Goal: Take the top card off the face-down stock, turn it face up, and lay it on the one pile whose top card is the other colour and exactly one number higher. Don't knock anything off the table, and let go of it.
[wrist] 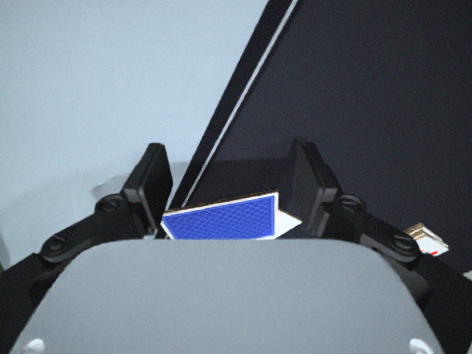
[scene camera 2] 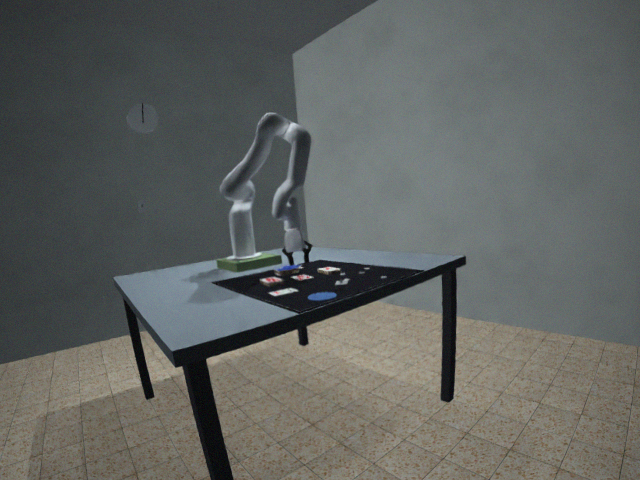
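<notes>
The face-down stock (scene camera 2: pixel 287 268) (wrist: pixel 225 220) shows a blue patterned back with a white border. A white card corner sticks out at its right side in the wrist view; its near part is hidden by the gripper body. My gripper (scene camera 2: pixel 299 260) (wrist: pixel 232 163) is low over the stock, its fingers wide apart on either side of it. I see no firm grip on a card. Face-up cards with red marks lie at the front left (scene camera 2: pixel 283 291), left (scene camera 2: pixel 270 280), middle (scene camera 2: pixel 301 277) and right (scene camera 2: pixel 328 270); their numbers are too blurred to read. A small pile (wrist: pixel 429 244) shows at the wrist view's right.
A black mat (scene camera 2: pixel 248 287) (wrist: pixel 360 90) with a pale border line lies on the grey-blue table (scene camera 2: pixel 170 315) (wrist: pixel 100 75). A blue disc (scene camera 2: pixel 322 296) lies near the mat's front edge. A pale item (scene camera 2: pixel 342 282) and several small pale pieces lie right of the piles. The arm stands on a green base (scene camera 2: pixel 248 262).
</notes>
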